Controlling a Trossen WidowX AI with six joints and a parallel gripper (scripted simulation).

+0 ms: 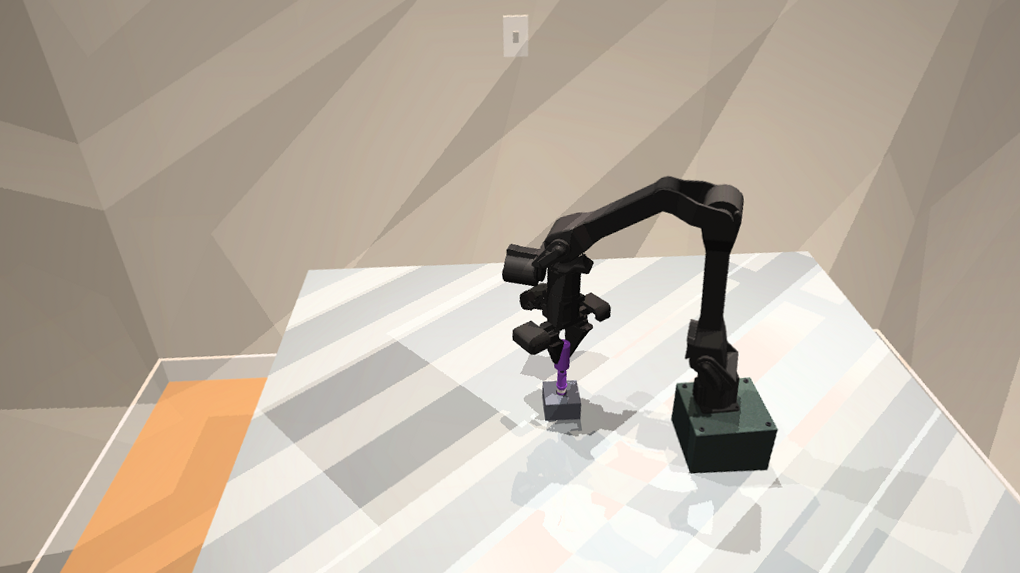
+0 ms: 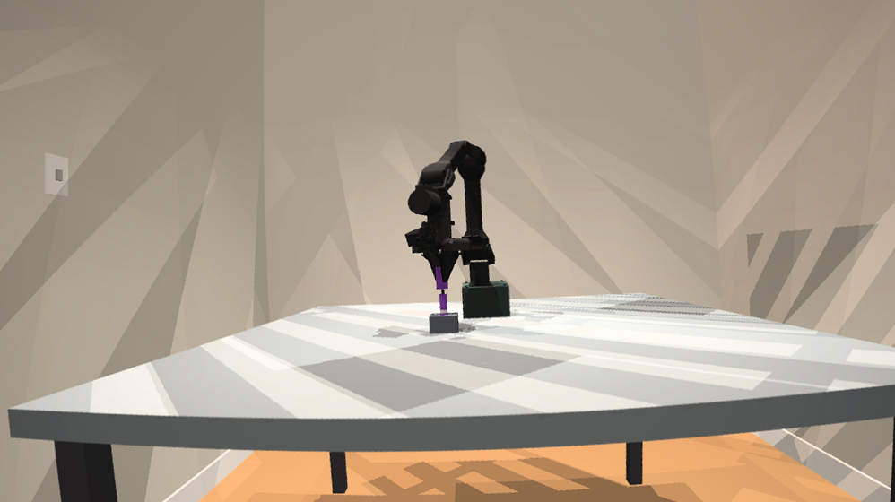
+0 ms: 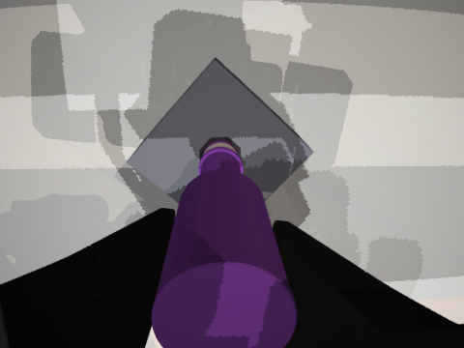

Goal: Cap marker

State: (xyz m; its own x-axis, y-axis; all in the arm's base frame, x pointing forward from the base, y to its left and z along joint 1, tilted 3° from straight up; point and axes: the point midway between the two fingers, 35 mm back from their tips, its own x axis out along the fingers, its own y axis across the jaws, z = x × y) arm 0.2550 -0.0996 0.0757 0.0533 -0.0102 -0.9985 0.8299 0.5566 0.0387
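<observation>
The holder block is 10 cm below my gripper tip. The rest, counted from my gripper tip: purple cap (1 cm above).
</observation>
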